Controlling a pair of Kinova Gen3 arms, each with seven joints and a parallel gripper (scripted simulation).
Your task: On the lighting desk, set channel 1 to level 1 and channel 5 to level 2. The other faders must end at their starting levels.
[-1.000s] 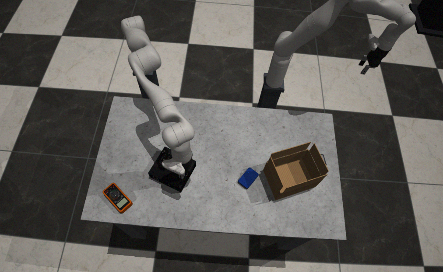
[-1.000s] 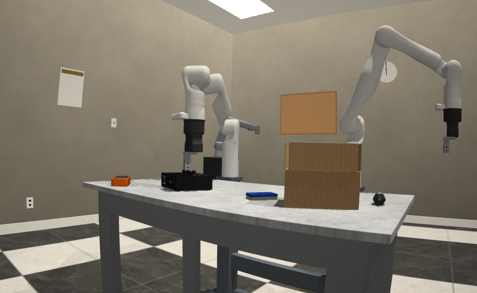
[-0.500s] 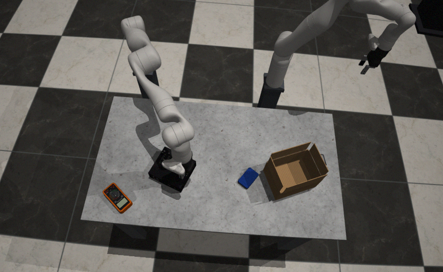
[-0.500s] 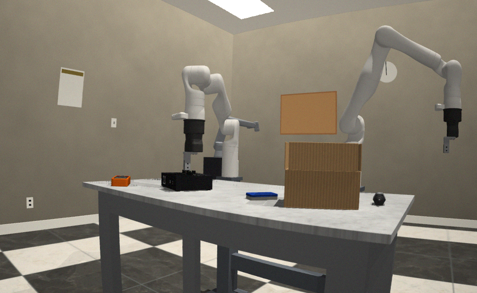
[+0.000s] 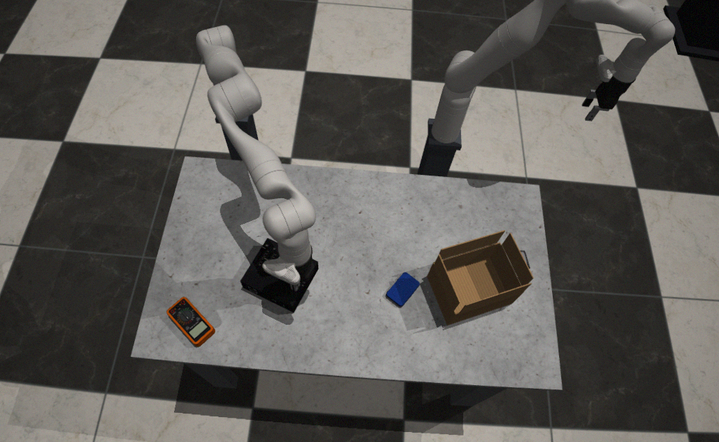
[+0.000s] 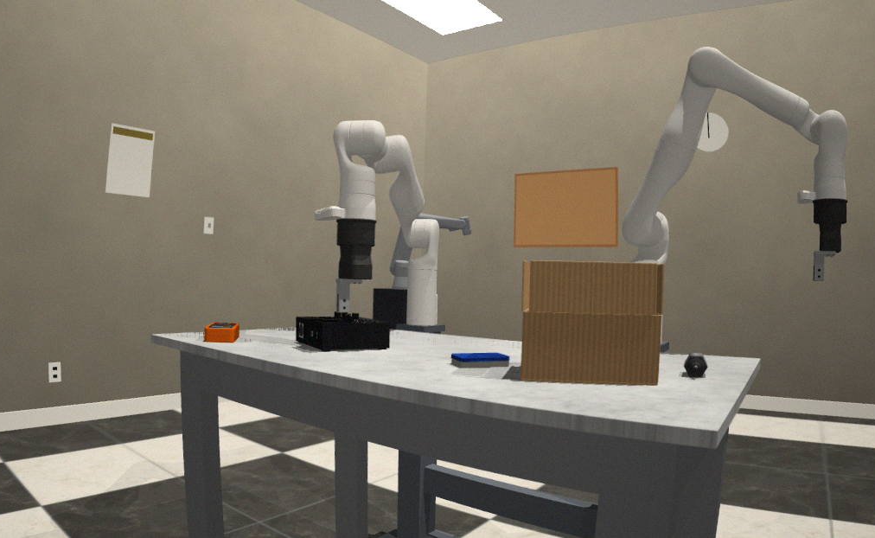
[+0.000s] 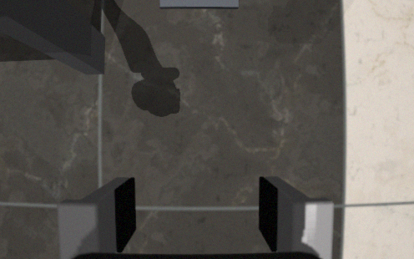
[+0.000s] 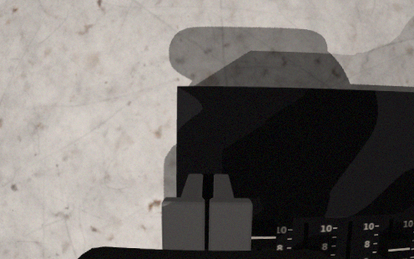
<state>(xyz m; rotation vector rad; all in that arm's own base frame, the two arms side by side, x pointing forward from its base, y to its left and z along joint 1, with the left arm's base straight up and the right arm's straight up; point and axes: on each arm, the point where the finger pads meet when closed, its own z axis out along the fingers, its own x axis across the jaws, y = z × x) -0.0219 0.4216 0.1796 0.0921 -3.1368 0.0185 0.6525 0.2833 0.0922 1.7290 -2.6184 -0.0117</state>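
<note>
My right gripper is now 20 mm past the channel 1 fader and 30 mm above it. The rest, counted from my right hand: channel 3 fader (40 mm behind, 30 mm to the right, 30 mm below); channel 2 fader (20 mm behind, 20 mm to the right, 30 mm below); channel 4 fader (80 mm behind, 40 mm to the right, 30 mm below).
</note>
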